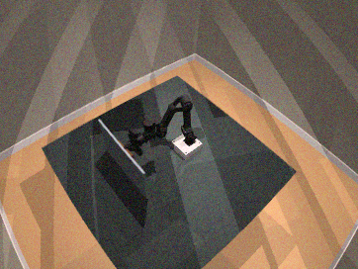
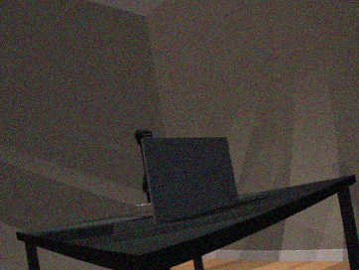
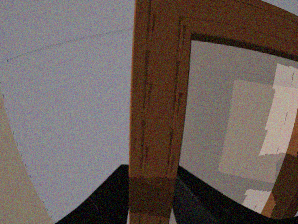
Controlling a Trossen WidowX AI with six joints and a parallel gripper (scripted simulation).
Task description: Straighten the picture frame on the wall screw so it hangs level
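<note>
My gripper tip is now 5 cm above the brown wooden picture frame, 1 cm to the right of it and 1 cm short of it. Round my gripper tip: wall panel (7 cm below, 2 cm ahead, 1 cm to the left).
</note>
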